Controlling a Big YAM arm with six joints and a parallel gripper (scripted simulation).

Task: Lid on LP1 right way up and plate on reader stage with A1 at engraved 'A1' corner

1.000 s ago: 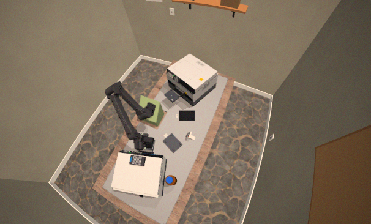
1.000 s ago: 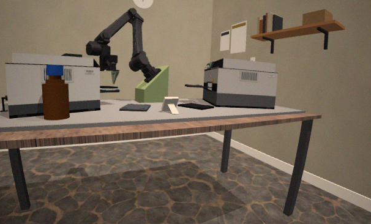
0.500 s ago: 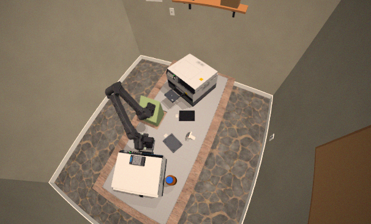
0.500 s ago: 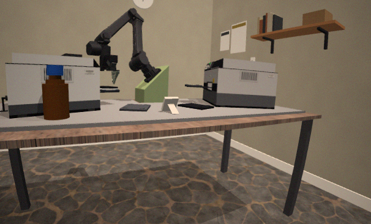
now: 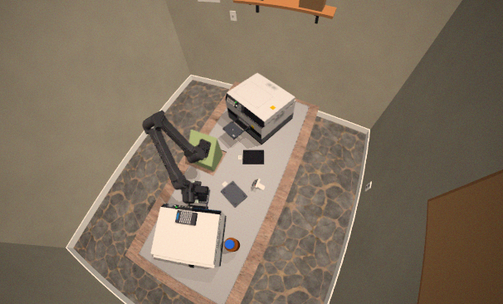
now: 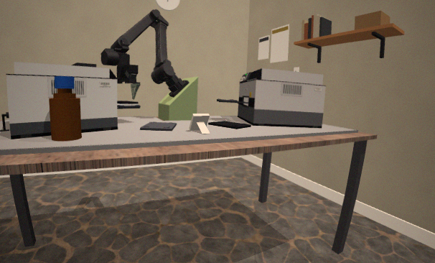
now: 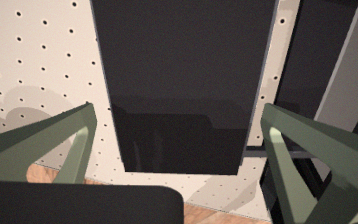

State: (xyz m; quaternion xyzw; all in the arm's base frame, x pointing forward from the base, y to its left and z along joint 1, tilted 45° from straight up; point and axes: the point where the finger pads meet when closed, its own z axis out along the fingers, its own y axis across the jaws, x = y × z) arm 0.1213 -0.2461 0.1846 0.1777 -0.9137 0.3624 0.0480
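My hand is 2 cm above the dark lid. Round my hand: lidded white well plate: 3 cm below; brown capped bottle: 36 cm ahead, 19 cm to the right; grey pad: 19 cm ahead, 13 cm to the left, 11 cm below.
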